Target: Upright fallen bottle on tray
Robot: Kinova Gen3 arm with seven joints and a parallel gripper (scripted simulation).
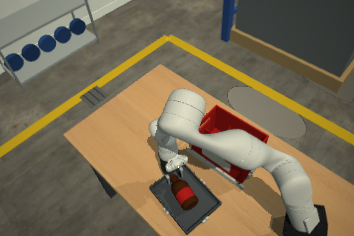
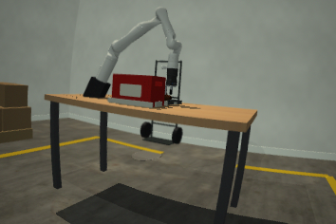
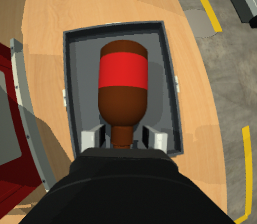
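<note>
My hand is 50 mm past the bottle and 40 mm above it. From my hand the other things lie so: tray: 70 mm below, 70 mm behind; red crate: 280 mm to the right, 30 mm behind.
</note>
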